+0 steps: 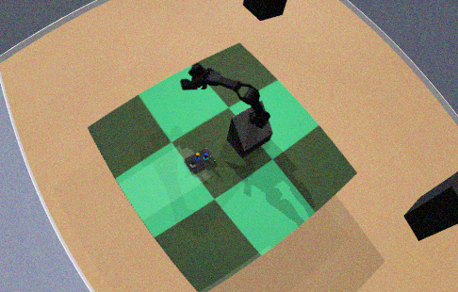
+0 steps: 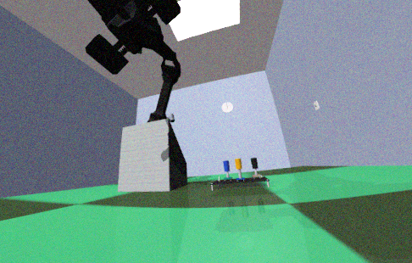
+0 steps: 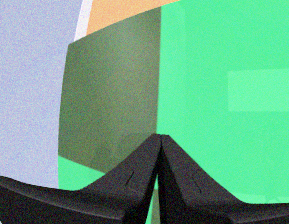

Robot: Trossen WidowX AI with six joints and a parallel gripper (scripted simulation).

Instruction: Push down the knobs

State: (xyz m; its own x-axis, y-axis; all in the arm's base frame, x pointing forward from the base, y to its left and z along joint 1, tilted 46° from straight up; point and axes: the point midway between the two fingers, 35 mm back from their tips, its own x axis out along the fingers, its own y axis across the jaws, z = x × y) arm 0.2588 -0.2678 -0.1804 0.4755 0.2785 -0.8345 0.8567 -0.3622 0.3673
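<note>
Right now my gripper tip is 34 cm to the right of the blue knob, 20 cm above it and 5 cm short of it. Round my gripper tip: black knob: 35 cm to the left, 20 cm below, 13 cm ahead.
</note>
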